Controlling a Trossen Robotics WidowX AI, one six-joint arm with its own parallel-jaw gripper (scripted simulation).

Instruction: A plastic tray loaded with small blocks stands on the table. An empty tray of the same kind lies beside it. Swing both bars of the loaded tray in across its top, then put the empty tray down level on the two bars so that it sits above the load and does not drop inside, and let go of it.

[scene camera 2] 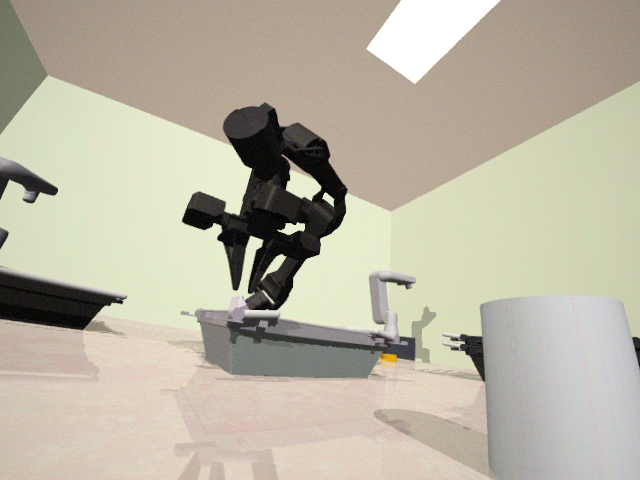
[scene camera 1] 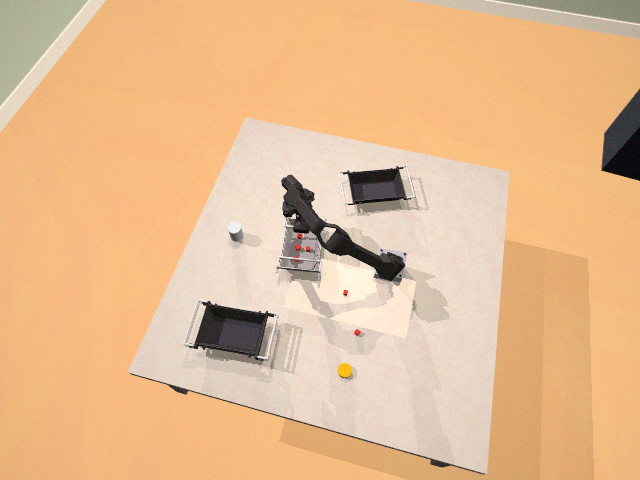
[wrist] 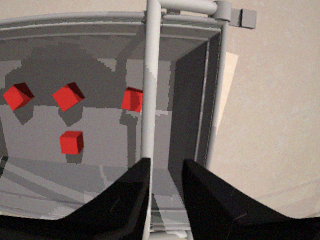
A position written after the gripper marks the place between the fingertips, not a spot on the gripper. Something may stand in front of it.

Observation:
In view: the gripper [scene camera 2: 242, 292] and a dark tray [scene camera 1: 382, 185].
The gripper also shows in the wrist view [wrist: 166, 166]. The wrist view does not show the dark tray: it is out of frame.

